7 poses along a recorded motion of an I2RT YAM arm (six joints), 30 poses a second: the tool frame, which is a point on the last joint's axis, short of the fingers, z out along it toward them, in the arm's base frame.
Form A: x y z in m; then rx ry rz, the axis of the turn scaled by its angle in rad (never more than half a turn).
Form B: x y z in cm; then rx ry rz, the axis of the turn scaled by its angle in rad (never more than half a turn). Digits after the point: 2 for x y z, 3 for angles.
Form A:
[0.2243 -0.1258 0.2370 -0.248 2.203 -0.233]
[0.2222 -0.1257 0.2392 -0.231 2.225 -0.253]
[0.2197 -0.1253 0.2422 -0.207 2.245 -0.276]
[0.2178 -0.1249 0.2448 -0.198 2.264 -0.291]
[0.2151 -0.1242 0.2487 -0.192 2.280 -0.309]
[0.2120 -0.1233 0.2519 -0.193 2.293 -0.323]
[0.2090 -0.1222 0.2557 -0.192 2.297 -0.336]
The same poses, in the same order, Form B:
[22.43 -12.58 23.70 -0.248 2.203 -0.233]
[22.22 -12.57 23.92 -0.231 2.225 -0.253]
[21.97 -12.53 24.22 -0.207 2.245 -0.276]
[21.78 -12.49 24.48 -0.198 2.264 -0.291]
[21.51 -12.42 24.87 -0.192 2.280 -0.309]
[21.20 -12.33 25.19 -0.193 2.293 -0.323]
[20.90 -12.22 25.57 -0.192 2.297 -0.336]

